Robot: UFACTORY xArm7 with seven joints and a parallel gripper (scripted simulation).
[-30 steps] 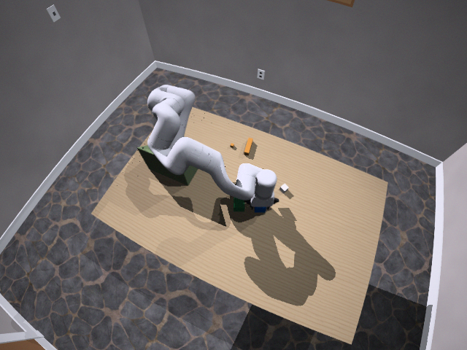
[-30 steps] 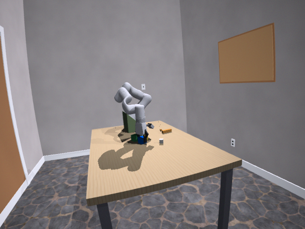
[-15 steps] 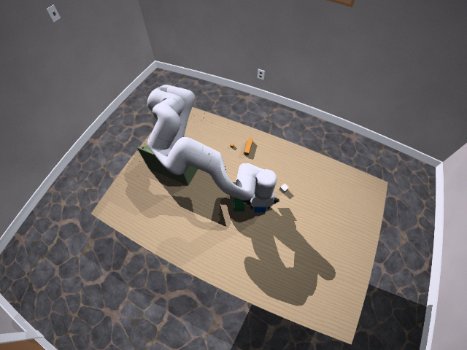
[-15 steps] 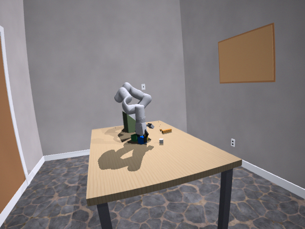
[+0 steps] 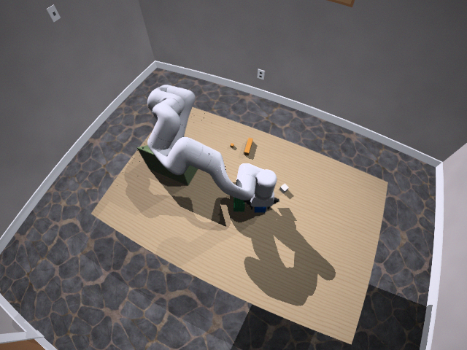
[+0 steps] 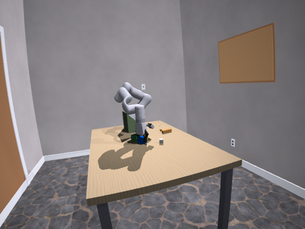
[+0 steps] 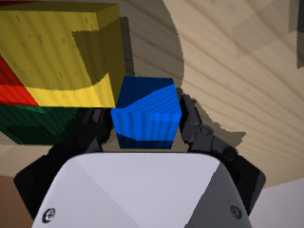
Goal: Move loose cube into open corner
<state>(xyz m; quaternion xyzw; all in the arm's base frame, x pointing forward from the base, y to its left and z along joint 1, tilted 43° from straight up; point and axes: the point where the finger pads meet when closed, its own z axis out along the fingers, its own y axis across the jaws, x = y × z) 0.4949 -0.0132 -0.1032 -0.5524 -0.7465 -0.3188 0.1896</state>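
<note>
My gripper is now right at the blue cube. The rest, counted from my hand: small white cube (90 mm ahead, 130 mm to the left, 10 mm below); then yellow cube (60 mm behind, 40 mm to the left); then green cube (100 mm behind, 30 mm to the right).
</note>
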